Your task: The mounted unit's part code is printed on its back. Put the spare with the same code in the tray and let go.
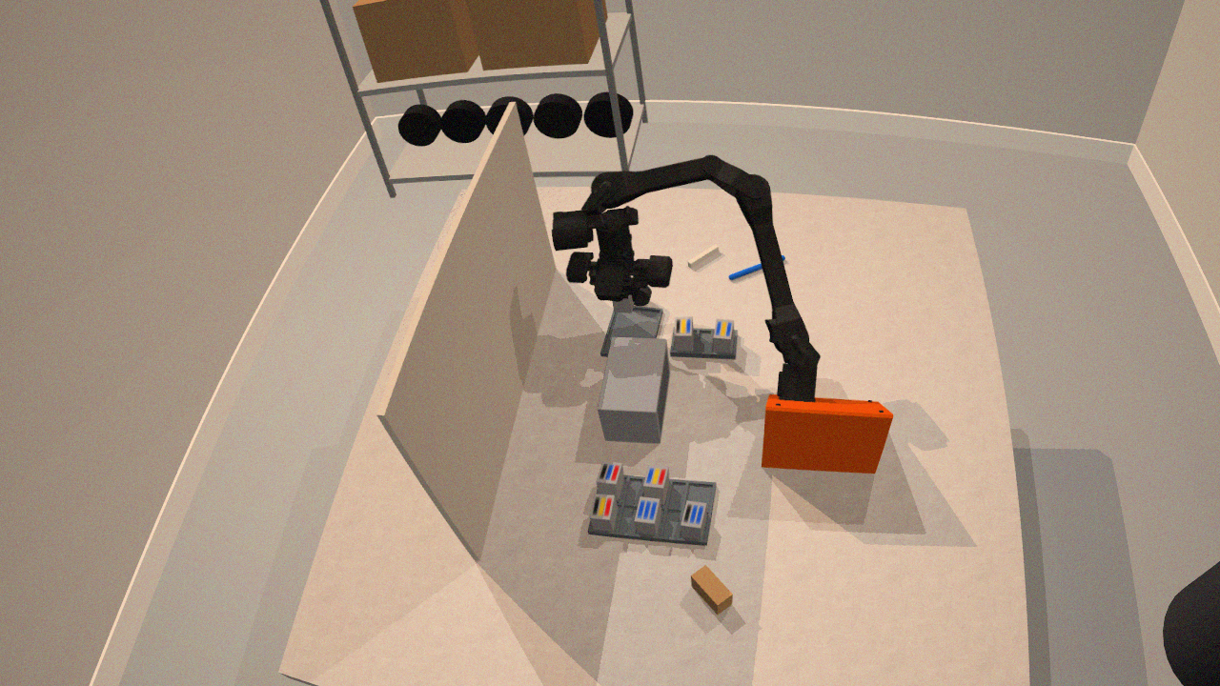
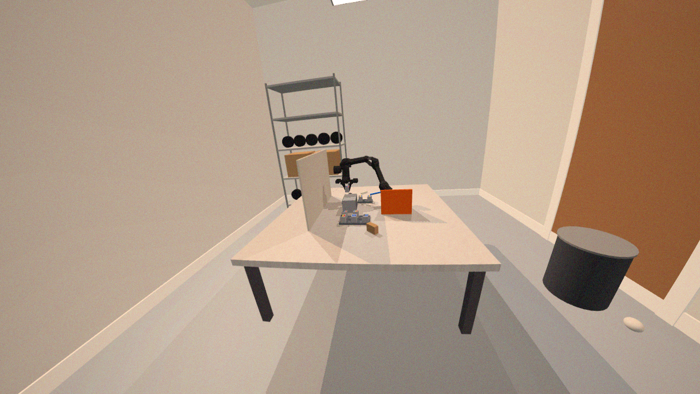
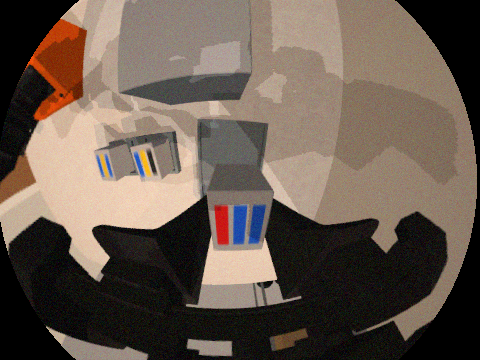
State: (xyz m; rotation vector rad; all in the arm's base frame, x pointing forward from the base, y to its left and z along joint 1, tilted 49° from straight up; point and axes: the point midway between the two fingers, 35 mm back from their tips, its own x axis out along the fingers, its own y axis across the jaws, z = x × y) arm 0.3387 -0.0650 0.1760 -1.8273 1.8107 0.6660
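My gripper tip is 10 cm above the grey tray. The rest, counted from my gripper tip: mounted unit 18 cm to the left, 5 cm below, 5 cm behind; then upright panel 19 cm ahead, 18 cm to the left, 12 cm above; then black puck 9 cm to the right, 8 cm below.
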